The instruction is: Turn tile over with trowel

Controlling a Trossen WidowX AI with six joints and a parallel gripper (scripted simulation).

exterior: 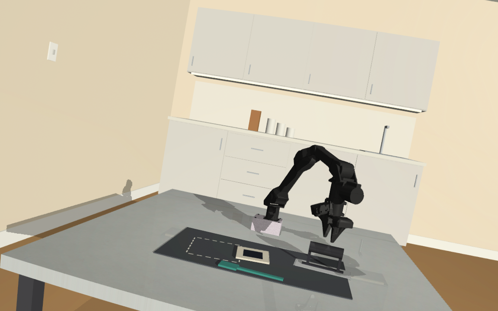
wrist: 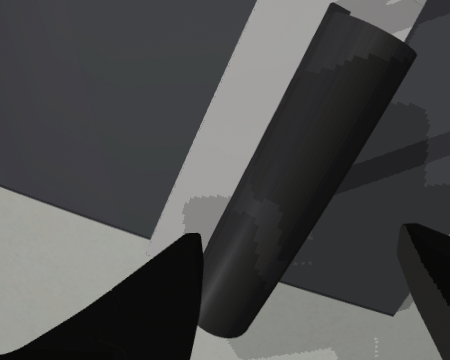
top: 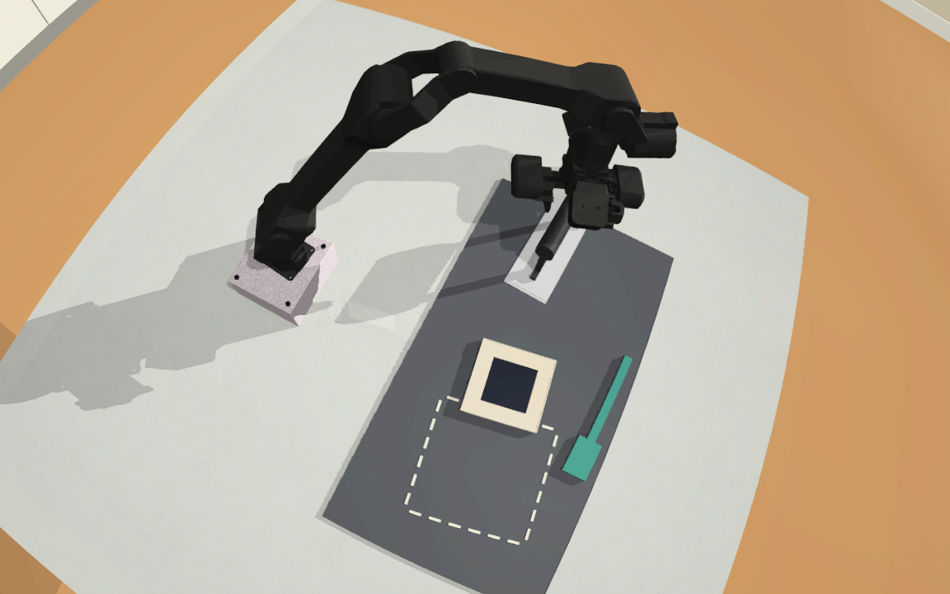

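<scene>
The black-handled float is 2 cm to the right of my gripper tip and 7 cm below it. Also, from my gripper tip: cream tile (6 cm ahead, 25 cm to the right, 10 cm below); then teal long-handled tool (21 cm ahead, 23 cm to the right, 10 cm below); then dark mat (7 cm ahead, 23 cm to the right, 13 cm below).
</scene>
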